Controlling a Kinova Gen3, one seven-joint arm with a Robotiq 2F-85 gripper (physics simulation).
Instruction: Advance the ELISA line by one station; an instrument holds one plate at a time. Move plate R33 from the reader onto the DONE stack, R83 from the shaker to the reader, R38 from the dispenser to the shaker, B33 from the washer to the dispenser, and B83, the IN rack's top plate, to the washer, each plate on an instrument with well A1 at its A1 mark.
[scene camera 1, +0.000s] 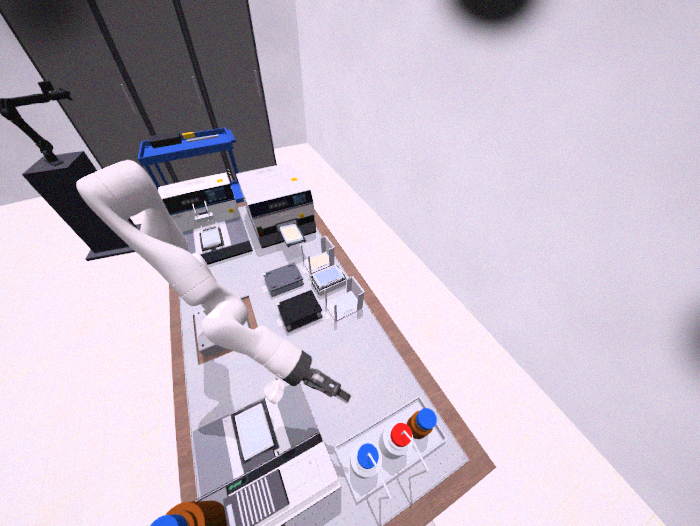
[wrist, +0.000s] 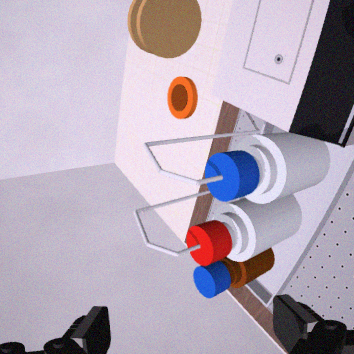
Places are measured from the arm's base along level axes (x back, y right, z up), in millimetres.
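Pixels of known places: gripper, fingertip midpoint: (scene camera 1: 341, 396) (wrist: 191, 319).
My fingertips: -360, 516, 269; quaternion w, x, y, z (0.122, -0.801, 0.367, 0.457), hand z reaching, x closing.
Observation:
Ahead of a thing's pixels: the offset from my fingertips to its top centre, as dx, dy, dz. "*": to the spot under its first point.
My gripper (scene camera 1: 345, 396) (wrist: 191, 319) is open and empty, above the table behind the bottle tray. A pale plate {+265, -47, -242} (scene camera 1: 253, 430) lies in the near instrument. Another pale plate {+423, -989, -219} (scene camera 1: 212, 237) sits in the back left instrument. A cream plate {+12, -877, -196} (scene camera 1: 291, 233) lies on the carrier of the back right instrument {+56, -1159, -55} (scene camera 1: 280, 207). At the right, a cream plate {-95, -740, -303} (scene camera 1: 319, 260) stands between clear rack guides, a bluish plate {-110, -594, -256} (scene camera 1: 328, 277) sits beside it, and a whitish plate {-143, -443, -290} (scene camera 1: 346, 305) stands in a nearer rack. Plate labels and A1 marks are too small to read.
A tray holds a blue-capped white bottle (scene camera 1: 367, 456) (wrist: 232, 176), a red-capped white bottle {* -134, +107, -141} (scene camera 1: 400, 435) (wrist: 210, 243) and a blue-capped amber bottle {* -223, +92, -182} (scene camera 1: 423, 421) (wrist: 212, 281). A grey block {+107, -663, -274} (scene camera 1: 283, 279) and a black block {+62, -460, -256} (scene camera 1: 299, 310) stand mid-table. A white instrument {* +100, +106, -106} (wrist: 265, 60) shows in the wrist view.

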